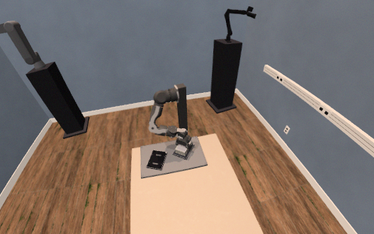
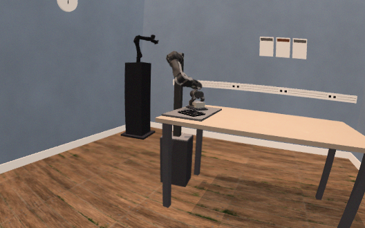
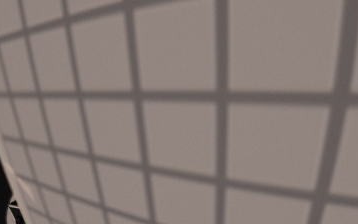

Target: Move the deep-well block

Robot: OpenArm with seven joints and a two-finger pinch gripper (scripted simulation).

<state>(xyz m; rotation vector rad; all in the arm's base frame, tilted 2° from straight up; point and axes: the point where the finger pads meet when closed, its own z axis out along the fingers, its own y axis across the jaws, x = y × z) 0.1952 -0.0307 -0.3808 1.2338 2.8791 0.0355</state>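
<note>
Right now the 96-well deep-well block is 10 mm above my hand. Round my hand: black plate nest (20 mm ahead, 230 mm to the right, 20 mm below).
</note>
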